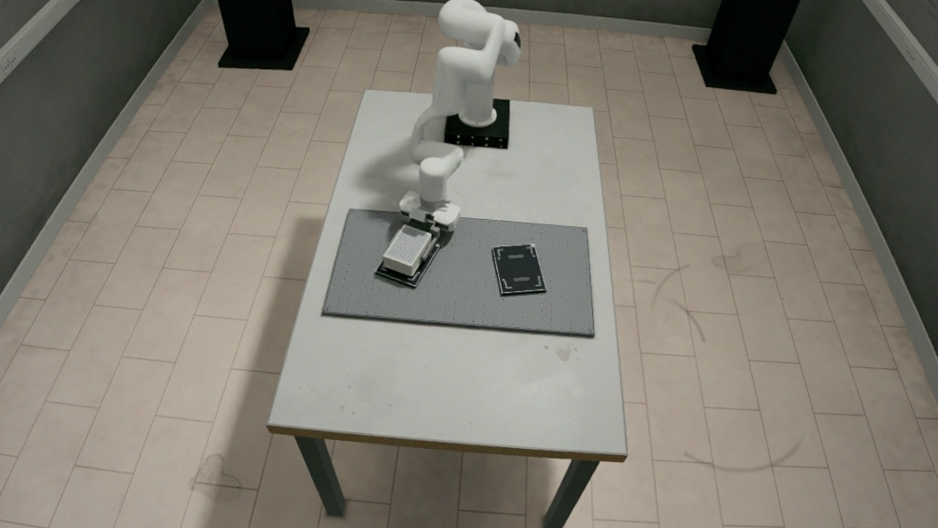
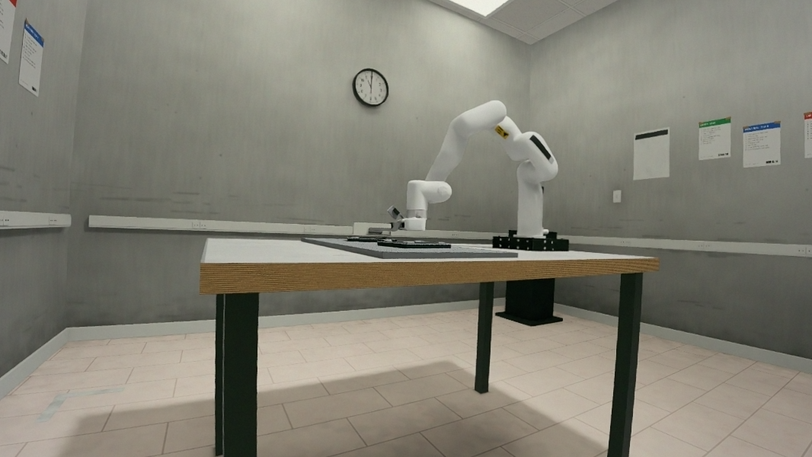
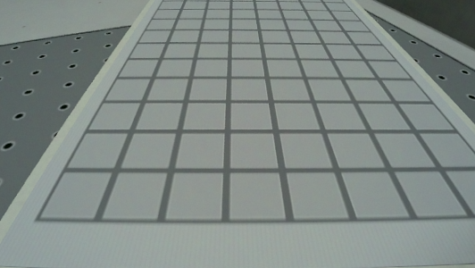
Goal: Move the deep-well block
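The grey perforated baseplate is 20 mm ahead of my hand, 150 mm to the left of it and 50 mm below it. Round my hand: white 96-well deep-well block (10 mm ahead).
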